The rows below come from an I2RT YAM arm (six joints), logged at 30 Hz.
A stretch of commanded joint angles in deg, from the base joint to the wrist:
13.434 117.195 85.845 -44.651 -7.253 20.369
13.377 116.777 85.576 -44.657 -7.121 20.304
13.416 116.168 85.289 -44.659 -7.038 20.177
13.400 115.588 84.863 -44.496 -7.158 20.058
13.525 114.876 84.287 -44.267 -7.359 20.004
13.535 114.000 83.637 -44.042 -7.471 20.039
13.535 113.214 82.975 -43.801 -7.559 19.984
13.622 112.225 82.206 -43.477 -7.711 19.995
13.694 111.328 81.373 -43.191 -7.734 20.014
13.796 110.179 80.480 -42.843 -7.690 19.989
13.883 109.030 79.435 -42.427 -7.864 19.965
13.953 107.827 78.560 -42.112 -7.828 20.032
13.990 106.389 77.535 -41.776 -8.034 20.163
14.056 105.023 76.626 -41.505 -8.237 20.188
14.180 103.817 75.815 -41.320 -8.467 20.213
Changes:
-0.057 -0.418 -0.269 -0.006 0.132 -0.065
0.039 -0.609 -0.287 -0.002 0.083 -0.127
-0.016 -0.580 -0.426 0.163 -0.120 -0.119
0.125 -0.712 -0.576 0.229 -0.201 -0.054
0.010 -0.876 -0.650 0.225 -0.112 0.035
0.000 -0.786 -0.662 0.241 -0.088 -0.055
0.087 -0.989 -0.769 0.324 -0.152 0.011
0.072 -0.897 -0.833 0.286 -0.023 0.019
0.102 -1.149 -0.893 0.348 0.044 -0.025
0.087 -1.149 -1.045 0.416 -0.174 -0.024
0.070 -1.203 -0.875 0.315 0.036 0.067
0.037 -1.438 -1.025 0.336 -0.206 0.131
0.066 -1.366 -0.909 0.271 -0.203 0.025
0.124 -1.206 -0.811 0.185 -0.230 0.025

